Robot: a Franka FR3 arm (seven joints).
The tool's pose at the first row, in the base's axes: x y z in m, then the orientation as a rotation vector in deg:
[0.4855, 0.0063, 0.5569, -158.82, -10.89, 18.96]
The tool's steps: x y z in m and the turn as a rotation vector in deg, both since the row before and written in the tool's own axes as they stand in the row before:
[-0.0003, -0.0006, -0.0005, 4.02, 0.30, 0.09]
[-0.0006, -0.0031, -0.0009, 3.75, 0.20, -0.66]
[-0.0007, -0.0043, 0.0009, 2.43, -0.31, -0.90]
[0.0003, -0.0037, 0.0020, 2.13, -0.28, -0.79]
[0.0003, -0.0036, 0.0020, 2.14, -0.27, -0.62]
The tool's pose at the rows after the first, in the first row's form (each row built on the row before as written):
[0.4853, 0.0066, 0.5576, -154.91, -9.84, 18.59]
[0.4847, 0.0090, 0.5598, -151.12, -9.89, 18.13]
[0.4835, 0.0131, 0.5612, -148.53, -10.67, 18.25]
[0.4830, 0.0173, 0.5614, -146.26, -11.34, 18.36]
[0.4825, 0.0214, 0.5617, -144.01, -11.78, 18.51]

